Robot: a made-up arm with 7 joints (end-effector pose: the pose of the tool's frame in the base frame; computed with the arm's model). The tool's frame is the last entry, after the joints.
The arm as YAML. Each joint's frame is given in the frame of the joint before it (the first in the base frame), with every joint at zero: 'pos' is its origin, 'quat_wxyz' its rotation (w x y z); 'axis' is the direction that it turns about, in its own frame. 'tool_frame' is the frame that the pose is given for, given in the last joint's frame.
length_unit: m
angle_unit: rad
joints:
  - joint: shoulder
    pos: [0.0, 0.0, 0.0]
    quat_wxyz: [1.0, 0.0, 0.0, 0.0]
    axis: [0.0, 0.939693, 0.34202]
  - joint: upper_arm
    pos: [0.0, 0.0, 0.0]
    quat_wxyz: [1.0, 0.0, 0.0, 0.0]
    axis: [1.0, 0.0, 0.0]
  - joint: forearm
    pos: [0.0, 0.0, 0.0]
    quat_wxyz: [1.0, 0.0, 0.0, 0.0]
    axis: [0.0, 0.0, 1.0]
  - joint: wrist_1
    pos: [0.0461, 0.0, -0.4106]
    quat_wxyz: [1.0, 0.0, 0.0, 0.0]
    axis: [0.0, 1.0, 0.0]
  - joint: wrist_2
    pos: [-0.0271, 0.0, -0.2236]
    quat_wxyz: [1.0, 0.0, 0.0, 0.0]
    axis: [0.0, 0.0, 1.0]
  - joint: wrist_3
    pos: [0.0, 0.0, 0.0]
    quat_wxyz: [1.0, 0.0, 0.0, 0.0]
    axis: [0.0, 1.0, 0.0]
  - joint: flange
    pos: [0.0, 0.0, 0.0]
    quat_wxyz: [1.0, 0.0, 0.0, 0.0]
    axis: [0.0, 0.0, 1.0]
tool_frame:
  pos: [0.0, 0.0, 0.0]
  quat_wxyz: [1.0, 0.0, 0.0, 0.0]
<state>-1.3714 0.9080 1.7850 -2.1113 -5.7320 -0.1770 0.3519</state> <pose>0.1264 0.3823 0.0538 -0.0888 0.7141 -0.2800 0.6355</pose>
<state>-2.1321 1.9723 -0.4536 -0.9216 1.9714 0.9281 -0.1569</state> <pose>-0.0476 0.4717 0.3746 -0.1745 -0.9187 0.0136 0.3539</pose>
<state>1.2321 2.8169 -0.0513 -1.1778 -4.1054 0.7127 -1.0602</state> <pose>0.4573 0.3474 0.0249 0.2882 0.2551 -0.4959 0.7784</pose>
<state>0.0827 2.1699 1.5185 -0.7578 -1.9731 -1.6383 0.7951</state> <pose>0.0359 0.3878 0.4804 0.5910 -0.1493 -0.6083 0.5084</pose>
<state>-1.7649 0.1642 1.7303 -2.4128 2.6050 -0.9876 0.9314</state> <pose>0.2975 0.1430 0.0772 0.5440 -0.3156 0.1471 0.7634</pose>
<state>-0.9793 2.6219 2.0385 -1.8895 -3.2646 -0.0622 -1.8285</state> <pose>-0.4145 0.0726 0.1684 -0.1631 0.5491 0.3996 0.7156</pose>
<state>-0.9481 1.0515 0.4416 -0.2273 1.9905 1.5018 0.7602</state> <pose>0.4147 0.4819 -0.0584 -0.7685 -0.0572 0.4681 0.4326</pose>
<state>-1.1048 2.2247 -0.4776 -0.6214 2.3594 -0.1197 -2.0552</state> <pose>-0.0411 0.5056 0.3692 0.8306 -0.4316 0.0992 0.3377</pose>
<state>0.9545 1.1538 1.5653 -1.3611 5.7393 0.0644 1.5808</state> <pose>-0.1204 0.5261 0.0989 0.5083 -0.7339 0.1920 0.4077</pose>
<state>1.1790 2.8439 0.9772 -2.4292 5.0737 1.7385 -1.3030</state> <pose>0.3348 0.0112 0.0142 -0.9246 0.0918 0.2244 0.2937</pose>
